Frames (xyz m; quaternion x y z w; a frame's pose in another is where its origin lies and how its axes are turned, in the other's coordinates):
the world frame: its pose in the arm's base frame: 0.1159 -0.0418 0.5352 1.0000 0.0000 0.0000 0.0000
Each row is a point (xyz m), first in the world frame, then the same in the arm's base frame.
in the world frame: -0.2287 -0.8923 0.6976
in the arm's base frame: -0.1128 0.8505 -0.1624
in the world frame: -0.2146 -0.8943 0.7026
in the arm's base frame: -0.0987 0.8525 -0.1674
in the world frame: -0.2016 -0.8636 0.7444
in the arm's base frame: -0.0857 0.8218 -0.2092
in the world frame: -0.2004 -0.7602 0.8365
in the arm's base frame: -0.0845 0.7184 -0.3013
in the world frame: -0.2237 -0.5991 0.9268
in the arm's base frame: -0.1078 0.5573 -0.3916
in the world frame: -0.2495 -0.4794 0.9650
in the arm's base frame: -0.1336 0.4376 -0.4298
